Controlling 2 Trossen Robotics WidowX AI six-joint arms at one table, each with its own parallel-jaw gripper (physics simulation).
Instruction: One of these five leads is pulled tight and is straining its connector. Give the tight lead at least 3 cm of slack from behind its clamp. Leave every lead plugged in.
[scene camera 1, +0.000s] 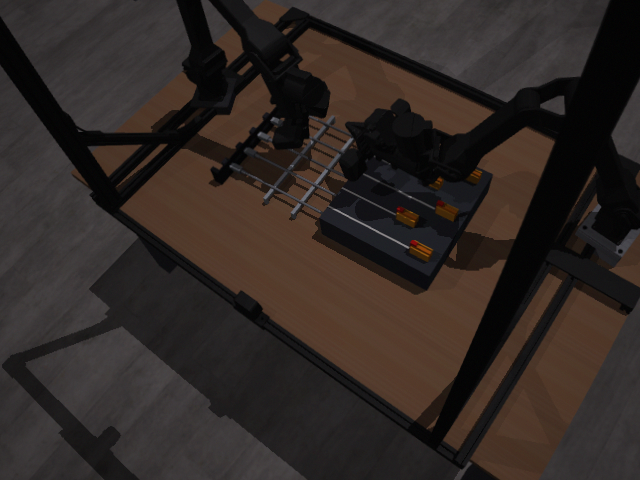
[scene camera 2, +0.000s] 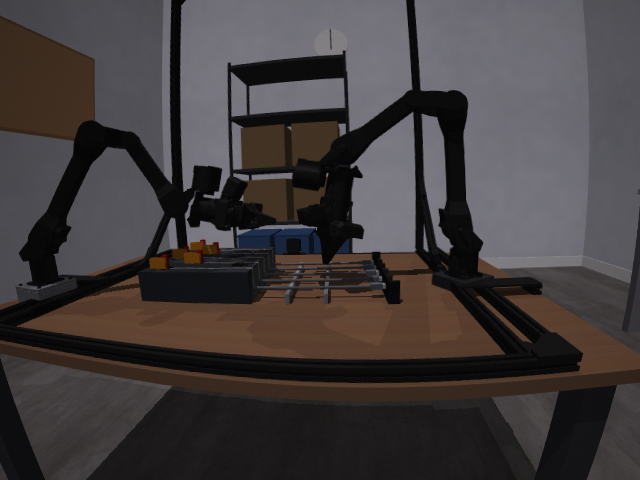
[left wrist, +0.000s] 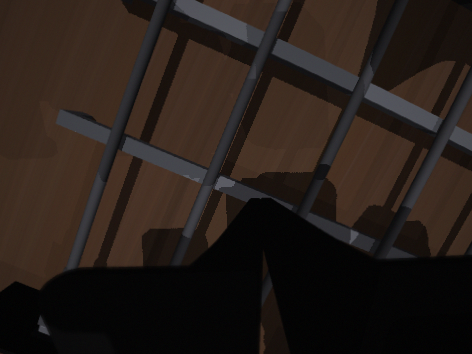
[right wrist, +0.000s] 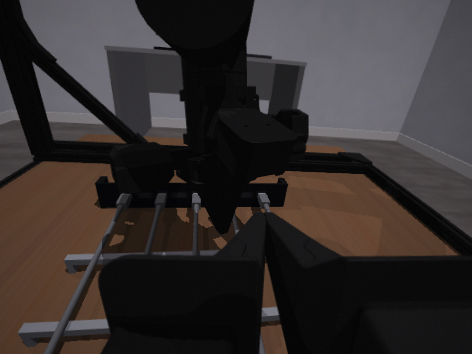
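Where they show: left gripper, fingertip midpoint: (scene camera 1: 307, 137) (scene camera 2: 325, 264) (left wrist: 259, 208) (right wrist: 222, 232); right gripper, fingertip midpoint: (scene camera 1: 346, 124) (scene camera 2: 275, 221) (right wrist: 263, 221); left arm's base at its link origin: (scene camera 1: 213, 91) (scene camera 2: 463, 274); right arm's base at its link origin: (scene camera 1: 612, 226) (scene camera 2: 45, 282).
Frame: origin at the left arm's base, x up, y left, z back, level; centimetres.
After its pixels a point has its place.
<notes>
Grey leads (scene camera 1: 268, 161) @(z -18.5, x -0.2, y -20.6 cm) (left wrist: 234, 122) @(z -30.6, x 0.0, y -14.6 cm) (right wrist: 85, 272) @(z -23.3, x 0.0, y -28.7 cm) run from plugs in a black connector bar (scene camera 1: 220, 174) @(z -8.5, x 0.6, y -25.7 cm) (scene camera 2: 392, 291) @(z -20.3, x -0.1, y 0.8 cm) (right wrist: 107, 196) @(z -8.9, x -0.5, y -25.0 cm) over two pale rails to a dark block (scene camera 1: 372, 255) @(z -44.5, x 0.0, y -42.3 cm) (scene camera 2: 196, 285) @(z -55.1, x 1.1, y -16.7 cm). On the block, pale lead lengths (scene camera 1: 369, 227) @(z -43.5, x 3.9, y -38.1 cm) reach orange clamps (scene camera 1: 420, 251) @(z -53.8, x 6.2, y -43.8 cm) (scene camera 2: 158, 263) @(z -63.0, x 5.2, y -23.1 cm) with red levers. Which lead is tight cannot be told. My left gripper (scene camera 2: 326, 259) @(z -27.0, x 2.7, y -15.5 cm) (left wrist: 259, 208) @(z -27.0, x 2.7, y -15.5 cm) (right wrist: 222, 232) @(z -27.0, x 2.7, y -15.5 cm) is shut and empty, pointing down at or just above the leads near the rails. My right gripper (scene camera 2: 272, 220) @(z -36.9, x 12.7, y -19.4 cm) (right wrist: 263, 221) @(z -36.9, x 12.7, y -19.4 cm) is shut and empty, roughly level above the block's lead-side edge.
The two pale rails (scene camera 1: 266, 200) @(z -19.9, x -1.2, y -30.4 cm) (right wrist: 42, 329) @(z -27.3, x -0.6, y -32.1 cm) stand crosswise under the leads between bar and block. The arms hide parts of the far leads and clamps. A black frame (scene camera 1: 310, 341) (scene camera 2: 258, 364) @(z -48.7, x -0.7, y 14.7 cm) borders the wooden table (scene camera 1: 289, 268) @(z -27.6, x -2.7, y -45.6 cm) (scene camera 2: 206, 330) @(z -54.2, x -2.7, y -2.2 cm). Shadows darken the work area.
</notes>
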